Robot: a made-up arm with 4 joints. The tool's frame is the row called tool.
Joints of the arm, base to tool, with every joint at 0 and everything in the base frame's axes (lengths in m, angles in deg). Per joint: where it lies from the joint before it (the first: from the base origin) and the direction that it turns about. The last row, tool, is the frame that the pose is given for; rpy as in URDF.
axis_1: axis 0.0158 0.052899 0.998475 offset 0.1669 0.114 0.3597
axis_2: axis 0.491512 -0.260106 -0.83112 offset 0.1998 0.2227 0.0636
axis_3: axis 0 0 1 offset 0.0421 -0.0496 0.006
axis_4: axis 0 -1 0 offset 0.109 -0.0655 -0.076
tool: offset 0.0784 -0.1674 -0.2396 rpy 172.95 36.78 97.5
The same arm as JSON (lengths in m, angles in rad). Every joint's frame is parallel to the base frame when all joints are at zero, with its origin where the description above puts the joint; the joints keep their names.
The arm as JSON. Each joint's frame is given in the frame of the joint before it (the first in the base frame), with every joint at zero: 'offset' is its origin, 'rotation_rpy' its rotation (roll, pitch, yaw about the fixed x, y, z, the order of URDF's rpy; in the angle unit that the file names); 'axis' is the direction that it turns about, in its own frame. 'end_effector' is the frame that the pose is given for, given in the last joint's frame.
{
  "length_unit": "m",
  "angle_unit": "rad",
  "chain": [
    {
      "id": "axis_1",
      "offset": [
        0.1669,
        0.114,
        0.3597
      ],
      "rotation_rpy": [
        0.0,
        0.0,
        0.0
      ],
      "axis": [
        0.0158,
        0.052899,
        0.998475
      ]
    },
    {
      "id": "axis_2",
      "offset": [
        0.1998,
        0.2227,
        0.0636
      ],
      "rotation_rpy": [
        0.0,
        0.0,
        0.0
      ],
      "axis": [
        0.491512,
        -0.260106,
        -0.83112
      ]
    },
    {
      "id": "axis_3",
      "offset": [
        0.0421,
        -0.0496,
        0.006
      ],
      "rotation_rpy": [
        0.0,
        0.0,
        0.0
      ],
      "axis": "+z"
    },
    {
      "id": "axis_4",
      "offset": [
        0.109,
        -0.0655,
        -0.076
      ],
      "rotation_rpy": [
        0.0,
        0.0,
        0.0
      ],
      "axis": "-y"
    }
  ],
  "end_effector": {
    "offset": [
      0.0784,
      -0.1674,
      -0.2396
    ],
    "rotation_rpy": [
      3.0185,
      0.6419,
      1.7017
    ]
  }
}

